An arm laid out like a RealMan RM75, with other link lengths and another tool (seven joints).
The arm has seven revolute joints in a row. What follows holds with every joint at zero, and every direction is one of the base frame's.
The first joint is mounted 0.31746 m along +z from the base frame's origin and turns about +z.
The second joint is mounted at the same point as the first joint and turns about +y.
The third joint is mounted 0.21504 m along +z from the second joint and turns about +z.
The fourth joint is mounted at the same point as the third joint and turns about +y.
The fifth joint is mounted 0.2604 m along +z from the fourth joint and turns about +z.
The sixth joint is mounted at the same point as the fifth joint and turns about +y.
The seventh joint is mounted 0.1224 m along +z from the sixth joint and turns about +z.
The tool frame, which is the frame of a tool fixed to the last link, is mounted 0.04 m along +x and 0.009 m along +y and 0.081 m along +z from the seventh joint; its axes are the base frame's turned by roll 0, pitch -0.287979 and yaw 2.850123 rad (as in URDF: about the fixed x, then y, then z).
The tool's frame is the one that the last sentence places.
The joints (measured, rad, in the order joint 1, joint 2, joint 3, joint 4, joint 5, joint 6, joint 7), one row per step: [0.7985 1.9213 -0.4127 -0.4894 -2.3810 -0.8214 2.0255]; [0.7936 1.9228 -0.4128 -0.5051 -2.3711 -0.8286 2.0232]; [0.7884 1.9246 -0.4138 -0.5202 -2.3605 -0.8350 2.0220]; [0.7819 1.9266 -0.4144 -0.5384 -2.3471 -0.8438 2.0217]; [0.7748 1.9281 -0.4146 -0.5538 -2.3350 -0.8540 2.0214]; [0.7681 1.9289 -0.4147 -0.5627 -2.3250 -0.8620 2.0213]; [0.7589 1.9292 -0.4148 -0.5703 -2.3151 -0.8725 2.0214]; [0.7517 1.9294 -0.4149 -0.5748 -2.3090 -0.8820 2.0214]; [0.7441 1.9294 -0.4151 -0.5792 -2.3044 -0.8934 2.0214]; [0.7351 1.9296 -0.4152 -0.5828 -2.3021 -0.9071 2.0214]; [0.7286 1.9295 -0.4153 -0.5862 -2.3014 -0.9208 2.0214]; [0.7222 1.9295 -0.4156 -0.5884 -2.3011 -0.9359 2.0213]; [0.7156 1.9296 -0.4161 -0.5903 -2.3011 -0.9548 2.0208]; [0.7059 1.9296 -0.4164 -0.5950 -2.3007 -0.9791 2.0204]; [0.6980 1.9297 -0.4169 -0.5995 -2.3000 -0.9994 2.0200]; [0.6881 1.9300 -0.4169 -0.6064 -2.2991 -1.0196 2.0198]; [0.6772 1.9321 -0.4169 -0.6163 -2.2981 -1.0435 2.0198]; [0.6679 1.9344 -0.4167 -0.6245 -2.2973 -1.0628 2.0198]
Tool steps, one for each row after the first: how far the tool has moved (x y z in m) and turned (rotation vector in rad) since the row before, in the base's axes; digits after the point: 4 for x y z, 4 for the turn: [-0.0010 0.0009 0.0043 0.0099 0.0024 0.0061]; [-0.0010 0.0007 0.0039 0.0098 0.0032 0.0052]; [-0.0013 0.0007 0.0047 0.0119 0.0060 0.0059]; [-0.0008 -0.0002 0.0039 0.0086 0.0068 0.0048]; [0.0001 -0.0009 0.0021 0.0050 0.0073 0.0015]; [0.0012 -0.0021 0.0016 0.0024 0.0088 -0.0004]; [0.0011 -0.0022 0.0005 -0.0011 0.0067 -0.0005]; [0.0013 -0.0026 0.0003 -0.0034 0.0062 -0.0003]; [0.0020 -0.0037 -0.0005 -0.0071 0.0060 -0.0014]; [0.0011 -0.0030 -0.0004 -0.0079 0.0047 0.0008]; [0.0009 -0.0034 -0.0011 -0.0103 0.0056 0.0011]; [0.0006 -0.0040 -0.0017 -0.0139 0.0070 0.0026]; [0.0011 -0.0052 -0.0012 -0.0156 0.0083 0.0028]; [0.0006 -0.0042 -0.0009 -0.0127 0.0068 0.0029]; [0.0014 -0.0045 0.0000 -0.0105 0.0061 0.0015]; [0.0008 -0.0051 -0.0004 -0.0124 0.0076 0.0031]; [0.0008 -0.0044 -0.0005 -0.0101 0.0066 0.0021]
